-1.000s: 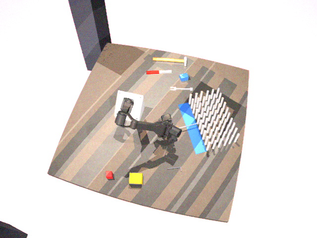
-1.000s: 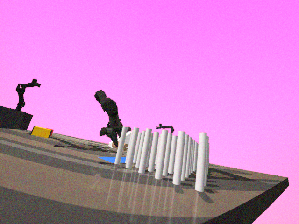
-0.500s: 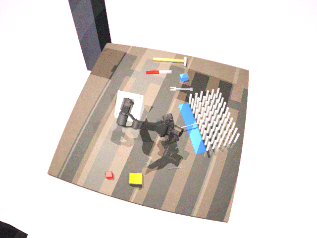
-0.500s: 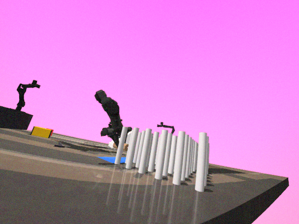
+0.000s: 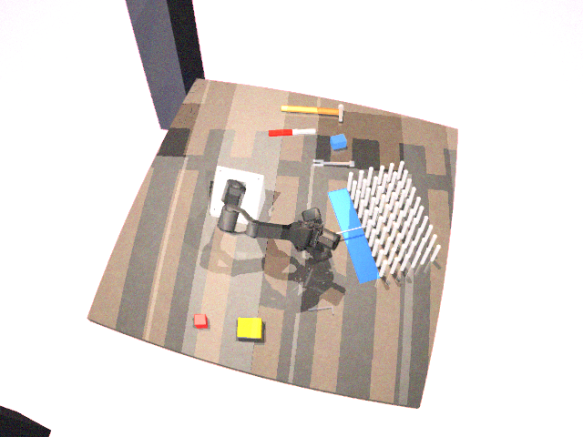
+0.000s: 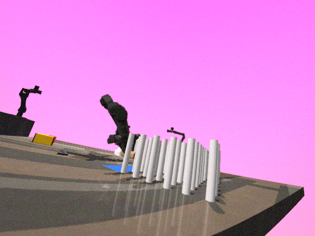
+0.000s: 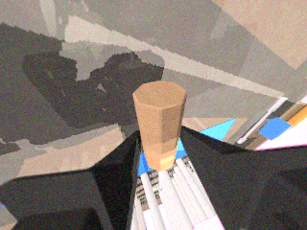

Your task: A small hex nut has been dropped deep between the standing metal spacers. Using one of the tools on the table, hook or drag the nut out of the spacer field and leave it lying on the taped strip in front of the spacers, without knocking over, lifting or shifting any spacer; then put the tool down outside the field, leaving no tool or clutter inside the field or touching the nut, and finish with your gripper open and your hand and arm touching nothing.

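The blue taped strip is 110 mm ahead of my gripper tip, 70 mm to the left of it and 40 mm below it. The rest, counted from my gripper tip: bent key (90 mm ahead, 260 mm to the right, 30 mm below); then white forked tool (40 mm behind, 370 mm to the left, 30 mm below); then short wooden-handled tool (90 mm ahead, 50 mm to the left).
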